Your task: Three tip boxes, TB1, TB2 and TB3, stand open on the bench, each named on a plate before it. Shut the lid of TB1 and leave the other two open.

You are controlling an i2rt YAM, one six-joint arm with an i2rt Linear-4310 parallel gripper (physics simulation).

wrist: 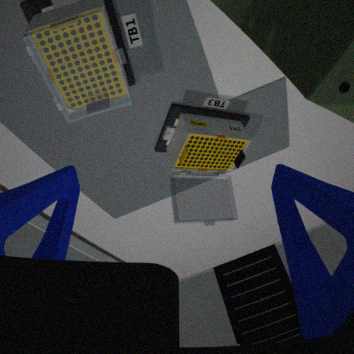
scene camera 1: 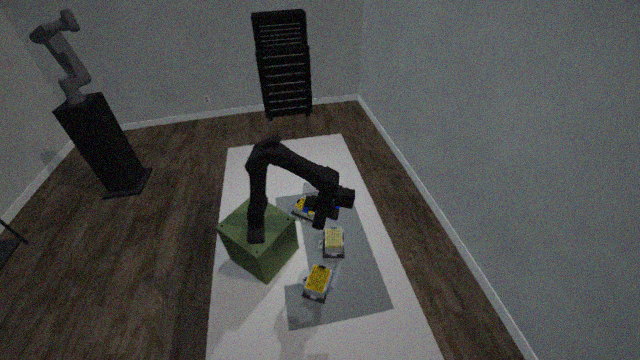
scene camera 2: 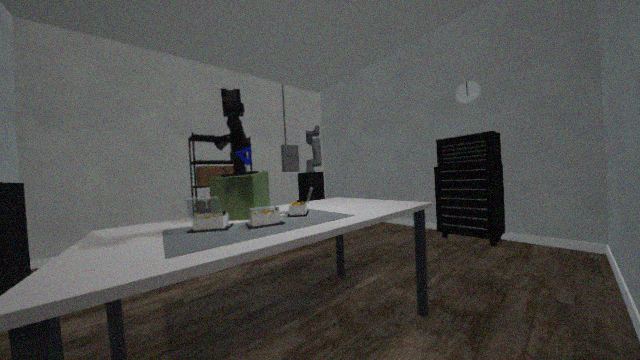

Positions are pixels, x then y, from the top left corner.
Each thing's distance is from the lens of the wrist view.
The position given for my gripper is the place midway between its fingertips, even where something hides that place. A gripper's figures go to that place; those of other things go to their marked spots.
my gripper (wrist: 175,175): 0.13 m
grey mat (wrist: 113,152): 0.52 m
